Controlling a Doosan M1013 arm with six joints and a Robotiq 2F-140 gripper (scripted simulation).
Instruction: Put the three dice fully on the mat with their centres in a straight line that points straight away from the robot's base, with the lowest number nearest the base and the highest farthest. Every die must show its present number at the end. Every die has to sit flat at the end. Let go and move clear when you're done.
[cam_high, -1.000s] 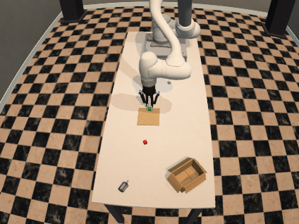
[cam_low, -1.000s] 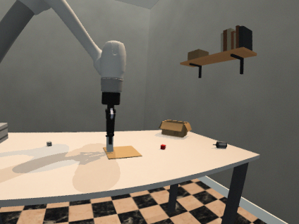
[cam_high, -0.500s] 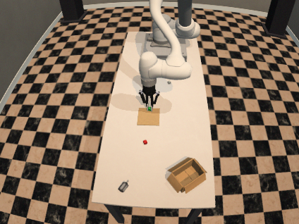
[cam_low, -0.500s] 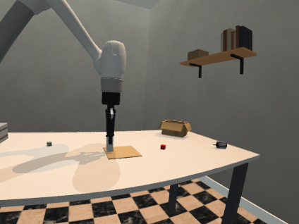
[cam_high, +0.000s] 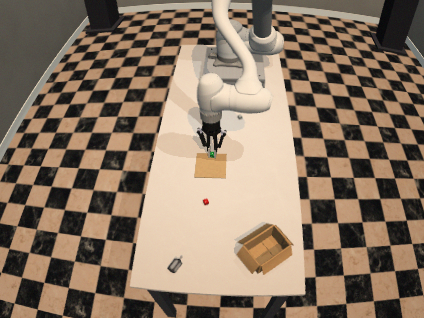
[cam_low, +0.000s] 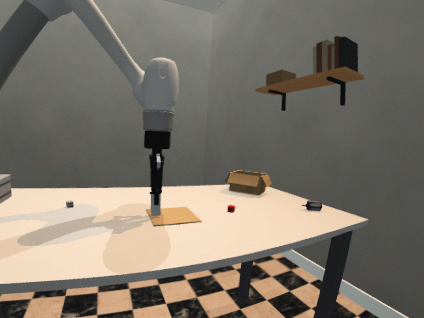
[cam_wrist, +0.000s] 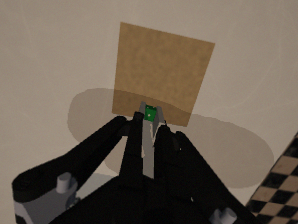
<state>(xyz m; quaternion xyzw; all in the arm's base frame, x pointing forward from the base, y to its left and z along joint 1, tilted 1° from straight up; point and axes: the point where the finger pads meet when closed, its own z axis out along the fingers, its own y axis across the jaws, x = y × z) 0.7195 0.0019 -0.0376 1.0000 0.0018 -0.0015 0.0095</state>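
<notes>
Now: hand 20 mm above the green die. The rest, counted from my hand: red die 250 mm ahead, 30 mm below, 10 mm to the left; white die 280 mm behind, 100 mm to the left, 30 mm below; tan mat 50 mm ahead, 40 mm below.
</notes>
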